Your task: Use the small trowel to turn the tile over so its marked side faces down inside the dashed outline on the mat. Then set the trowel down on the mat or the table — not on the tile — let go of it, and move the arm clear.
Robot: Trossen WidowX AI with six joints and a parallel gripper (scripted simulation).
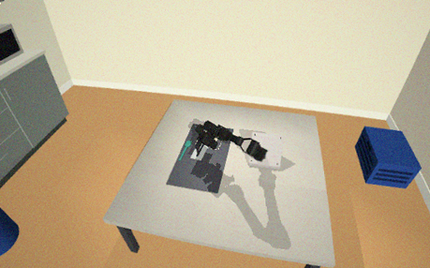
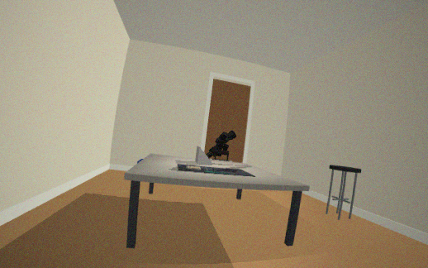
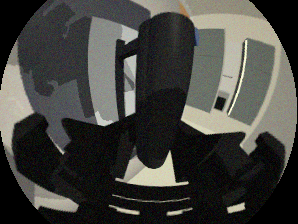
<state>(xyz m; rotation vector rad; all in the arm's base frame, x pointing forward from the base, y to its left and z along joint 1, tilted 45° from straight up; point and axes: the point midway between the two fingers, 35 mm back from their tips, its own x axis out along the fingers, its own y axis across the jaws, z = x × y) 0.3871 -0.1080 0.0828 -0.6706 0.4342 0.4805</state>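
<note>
Now: gripper tip 16 cm above the dark mat, 3 cm past it and 2 cm to the left of it. The rest, counted from my gripper tip: tile (20 cm to the right, 14 cm below, 6 cm behind); then teal-handled trowel (14 cm below, 11 cm ahead, 6 cm to the right).
</note>
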